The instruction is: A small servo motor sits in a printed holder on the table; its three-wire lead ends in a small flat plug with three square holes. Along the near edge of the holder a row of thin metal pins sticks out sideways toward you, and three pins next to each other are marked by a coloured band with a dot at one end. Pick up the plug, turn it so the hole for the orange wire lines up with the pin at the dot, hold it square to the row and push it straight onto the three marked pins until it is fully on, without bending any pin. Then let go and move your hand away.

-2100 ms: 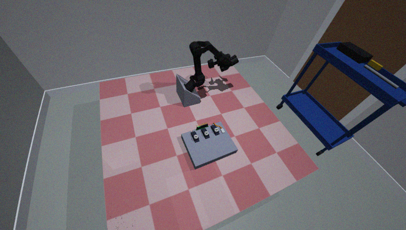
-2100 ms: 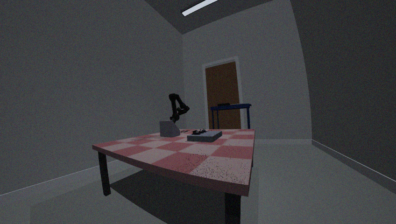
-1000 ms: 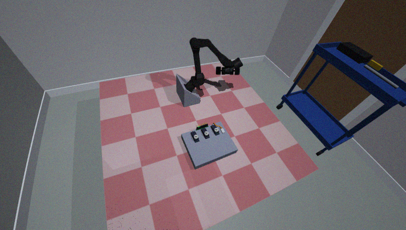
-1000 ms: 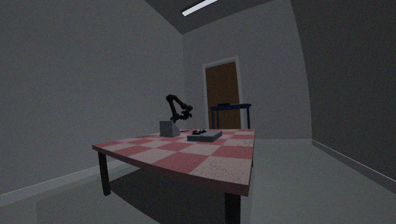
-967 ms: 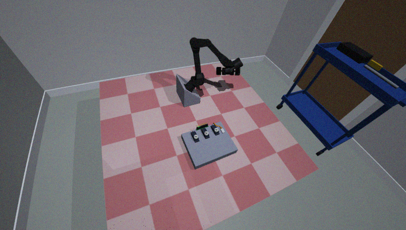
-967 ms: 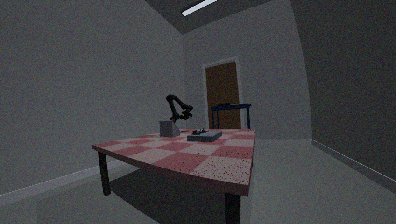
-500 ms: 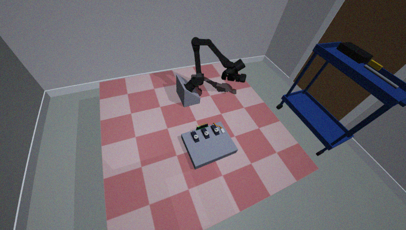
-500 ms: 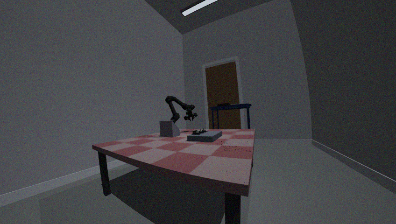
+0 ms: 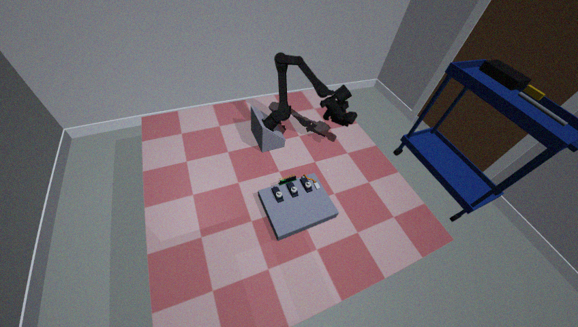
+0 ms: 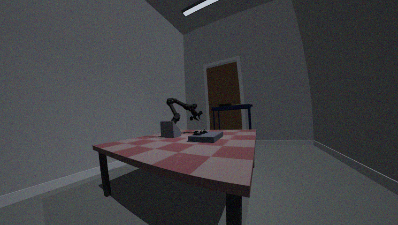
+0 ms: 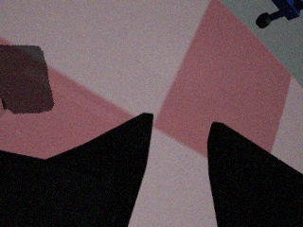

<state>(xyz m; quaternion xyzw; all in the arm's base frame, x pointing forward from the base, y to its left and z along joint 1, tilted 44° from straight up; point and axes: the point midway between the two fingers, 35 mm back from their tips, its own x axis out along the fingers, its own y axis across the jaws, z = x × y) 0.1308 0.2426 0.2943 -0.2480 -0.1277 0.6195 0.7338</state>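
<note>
Right now the green band is 430 mm to the right of my gripper tip, 160 mm ahead of it and 90 mm below it. The rest, counted from my gripper tip: grey printed holder 400 mm to the right, 320 mm ahead, 140 mm below.
</note>
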